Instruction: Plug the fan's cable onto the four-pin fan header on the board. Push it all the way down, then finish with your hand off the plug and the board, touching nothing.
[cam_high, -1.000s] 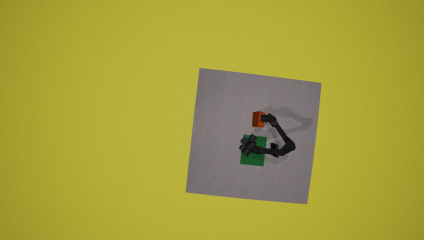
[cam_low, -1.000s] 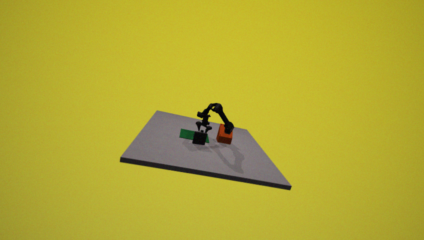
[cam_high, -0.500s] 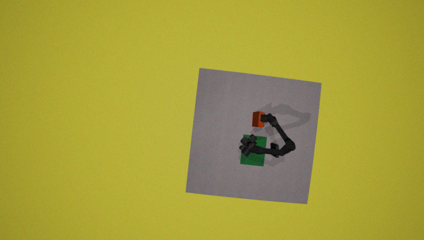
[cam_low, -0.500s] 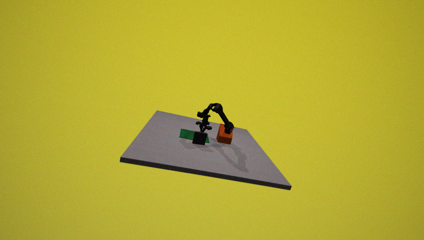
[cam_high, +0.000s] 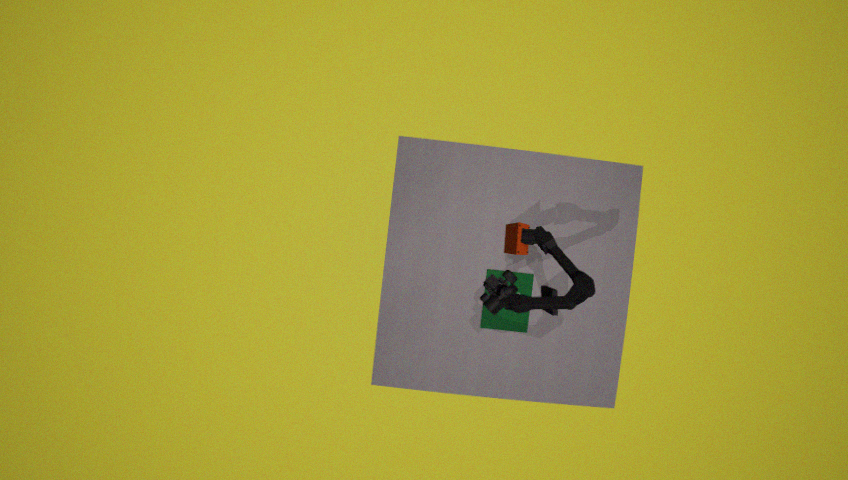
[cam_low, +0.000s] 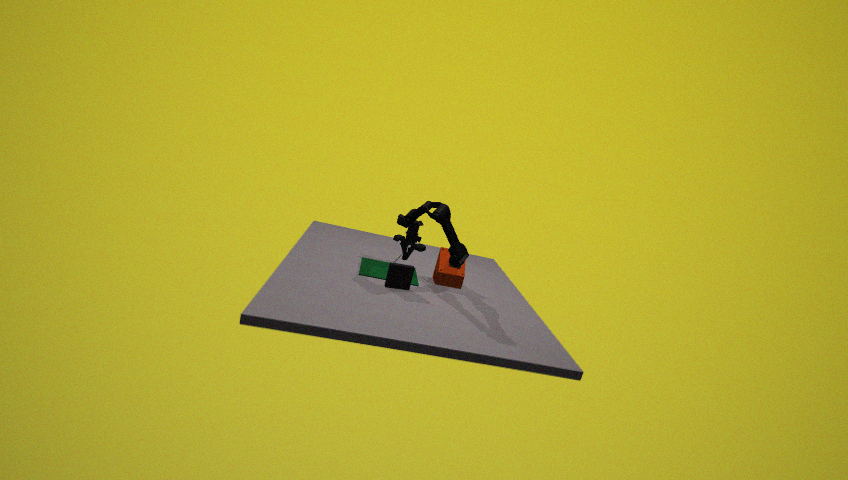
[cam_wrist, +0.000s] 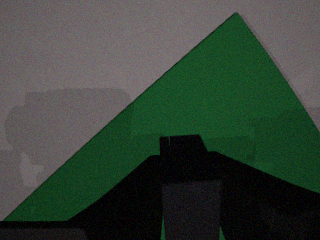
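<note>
My gripper tip is now 5 cm short of the white four-pin header, 15 cm to the right of it and 6 cm above it. Also, from my gripper tip: black fan 4 cm ahead, 28 cm to the left; then fan plug 1 cm to the left, 1 cm above; then green board 8 cm ahead, 10 cm to the left, 8 cm below.
</note>
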